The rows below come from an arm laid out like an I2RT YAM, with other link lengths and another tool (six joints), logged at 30 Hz.
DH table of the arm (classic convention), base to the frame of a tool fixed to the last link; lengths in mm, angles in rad. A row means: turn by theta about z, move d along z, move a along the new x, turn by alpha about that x. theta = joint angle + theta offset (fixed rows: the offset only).
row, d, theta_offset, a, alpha
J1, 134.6, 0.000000, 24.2, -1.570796
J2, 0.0, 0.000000, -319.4, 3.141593
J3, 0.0, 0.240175, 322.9, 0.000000
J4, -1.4, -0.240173, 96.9, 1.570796
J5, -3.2, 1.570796, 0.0, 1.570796
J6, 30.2, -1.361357, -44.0, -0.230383
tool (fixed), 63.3, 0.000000, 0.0, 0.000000
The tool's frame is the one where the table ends.
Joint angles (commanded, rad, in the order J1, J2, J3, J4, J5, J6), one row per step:
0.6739 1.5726 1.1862 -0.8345 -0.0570 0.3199
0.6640 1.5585 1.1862 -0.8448 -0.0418 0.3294
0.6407 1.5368 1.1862 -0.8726 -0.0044 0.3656
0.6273 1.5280 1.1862 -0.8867 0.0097 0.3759
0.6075 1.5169 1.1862 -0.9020 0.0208 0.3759
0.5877 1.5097 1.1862 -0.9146 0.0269 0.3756
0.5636 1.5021 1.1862 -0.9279 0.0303 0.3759
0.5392 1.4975 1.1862 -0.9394 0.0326 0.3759
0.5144 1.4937 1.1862 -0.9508 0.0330 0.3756
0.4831 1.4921 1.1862 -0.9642 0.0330 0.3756
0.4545 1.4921 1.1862 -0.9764 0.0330 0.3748
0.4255 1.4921 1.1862 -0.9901 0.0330 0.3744
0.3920 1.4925 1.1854 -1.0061 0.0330 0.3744
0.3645 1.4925 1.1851 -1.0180 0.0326 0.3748
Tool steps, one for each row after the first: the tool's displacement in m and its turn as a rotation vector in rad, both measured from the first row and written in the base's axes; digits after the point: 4 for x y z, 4 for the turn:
0.0006 -0.0054 0.0044 -0.0066 -0.0094 -0.0240
0.0018 -0.0174 0.0108 -0.0290 -0.0177 -0.0941
0.0026 -0.0238 0.0132 -0.0402 -0.0194 -0.1219
0.0042 -0.0325 0.0164 -0.0512 -0.0222 -0.1453
0.0060 -0.0403 0.0184 -0.0595 -0.0211 -0.1667
0.0082 -0.0493 0.0206 -0.0657 -0.0177 -0.1921
0.0106 -0.0579 0.0218 -0.0719 -0.0127 -0.2170
0.0129 -0.0664 0.0228 -0.0770 -0.0060 -0.2414
0.0159 -0.0769 0.0230 -0.0840 0.0048 -0.2722
0.0184 -0.0864 0.0228 -0.0911 0.0160 -0.2996
0.0204 -0.0962 0.0227 -0.0987 0.0287 -0.3277
0.0222 -0.1075 0.0221 -0.1077 0.0449 -0.3605
0.0236 -0.1166 0.0219 -0.1132 0.0571 -0.3878

